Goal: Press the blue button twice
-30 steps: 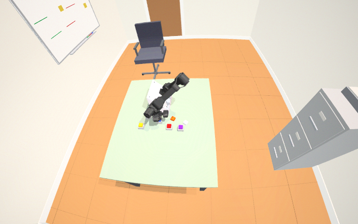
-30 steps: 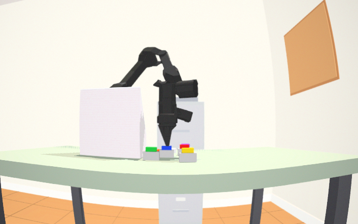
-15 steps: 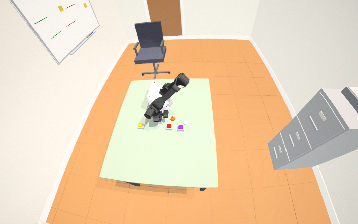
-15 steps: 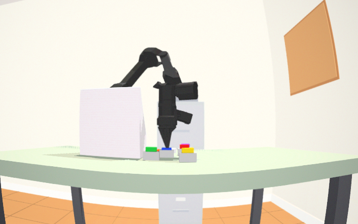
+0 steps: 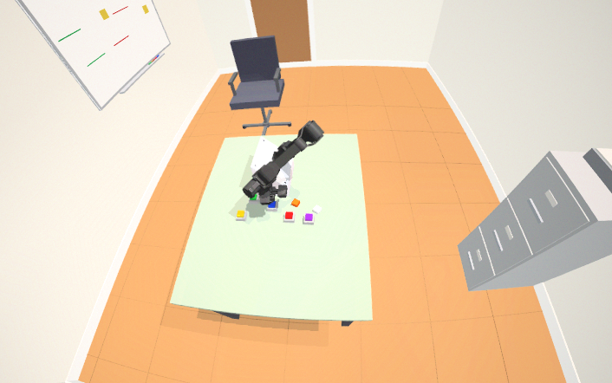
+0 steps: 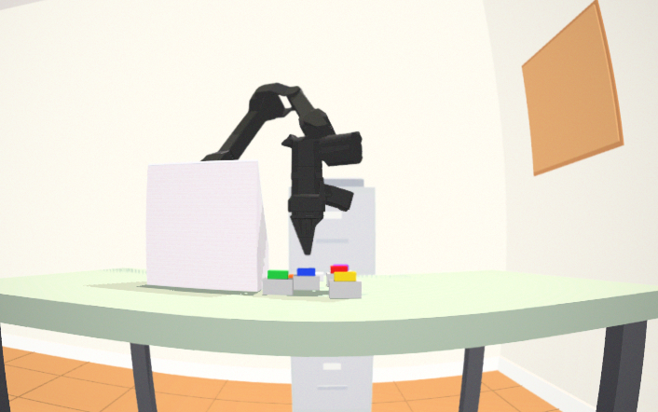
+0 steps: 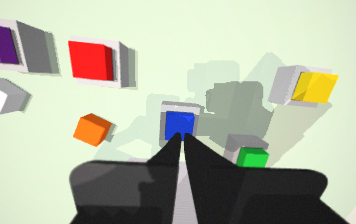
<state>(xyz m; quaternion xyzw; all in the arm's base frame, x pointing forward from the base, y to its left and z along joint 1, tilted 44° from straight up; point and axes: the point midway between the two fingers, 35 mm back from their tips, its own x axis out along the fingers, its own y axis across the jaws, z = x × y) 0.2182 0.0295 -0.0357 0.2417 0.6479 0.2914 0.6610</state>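
Now: the blue button 30 mm below my gripper tip. The rest, counted from my gripper tip: green button 40 mm behind, 110 mm to the right, 30 mm below; then red button 50 mm ahead, 100 mm to the left, 30 mm below; then orange block 30 mm behind, 120 mm to the left, 50 mm below.
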